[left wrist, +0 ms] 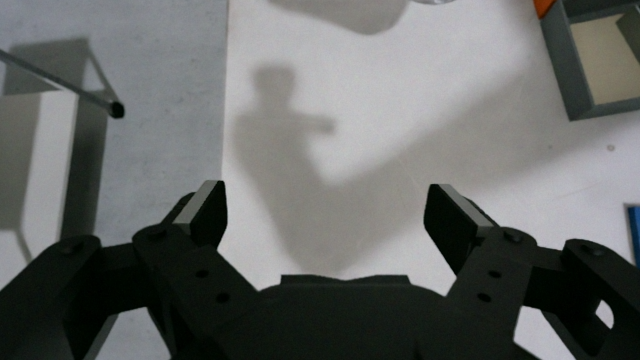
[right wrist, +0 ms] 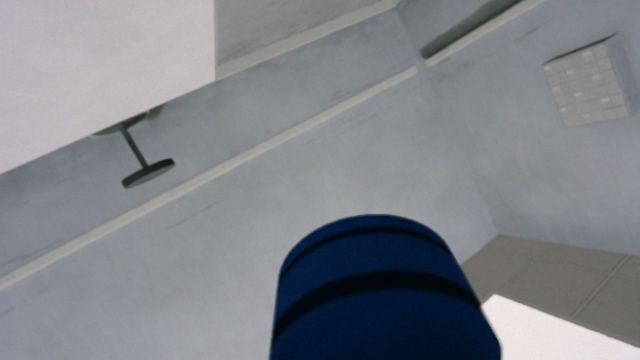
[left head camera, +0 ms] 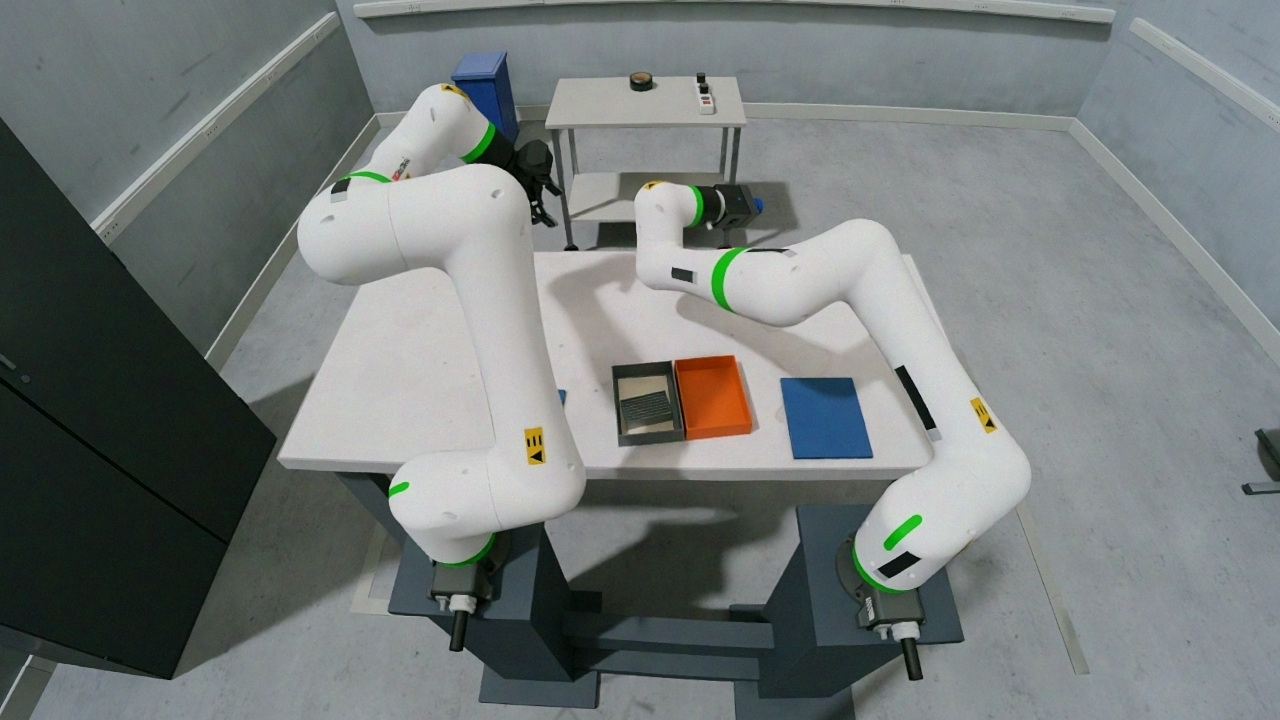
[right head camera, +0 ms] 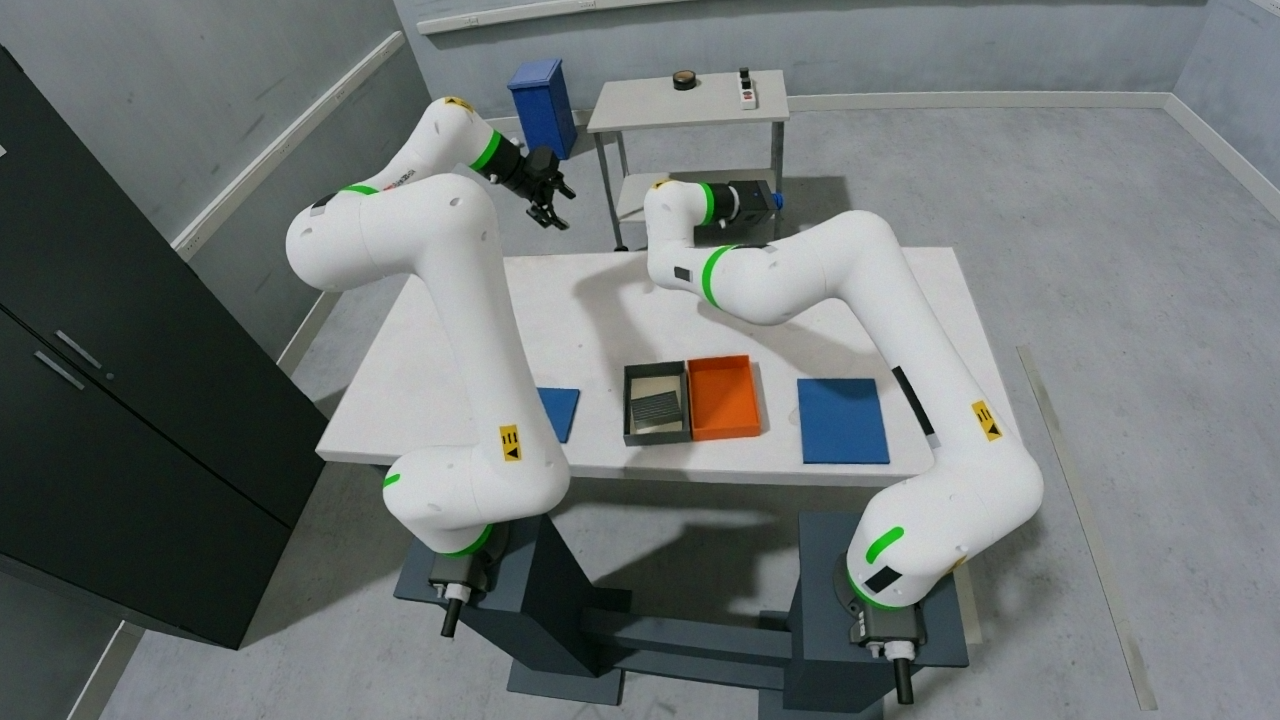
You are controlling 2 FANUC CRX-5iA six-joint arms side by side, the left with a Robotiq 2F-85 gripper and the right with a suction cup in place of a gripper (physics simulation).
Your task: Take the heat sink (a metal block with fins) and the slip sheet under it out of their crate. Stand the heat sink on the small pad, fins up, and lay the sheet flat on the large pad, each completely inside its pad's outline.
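The dark finned heat sink (left head camera: pixel 646 409) (right head camera: pixel 656 409) lies on the beige slip sheet (left head camera: pixel 640 385) (right head camera: pixel 654 385) (left wrist: pixel 605 60) inside the dark grey crate (left head camera: pixel 650 438) (right head camera: pixel 657 438) (left wrist: pixel 562 65). The large blue pad (left head camera: pixel 825 418) (right head camera: pixel 843 420) lies at the right of the table. The small blue pad (left head camera: pixel 562 396) (right head camera: pixel 560 411) (left wrist: pixel 635 232) is left of the crate, partly hidden behind the left arm in both head views. My left gripper (left head camera: pixel 547 204) (right head camera: pixel 562 204) (left wrist: pixel 325 207) is open and empty, high above the table's far left. My right suction cup (left head camera: pixel 759 205) (right head camera: pixel 778 201) (right wrist: pixel 380 260) points sideways, above the far edge, with nothing on it.
An orange crate (left head camera: pixel 713 398) (right head camera: pixel 725 398) touches the grey crate's right side. Both arms reach over the white table (left head camera: pixel 402 385) (right head camera: pixel 429 385). A trolley (left head camera: pixel 608 102) (right head camera: pixel 644 102) and a blue bin (left head camera: pixel 486 89) (right head camera: pixel 541 102) stand beyond the table.
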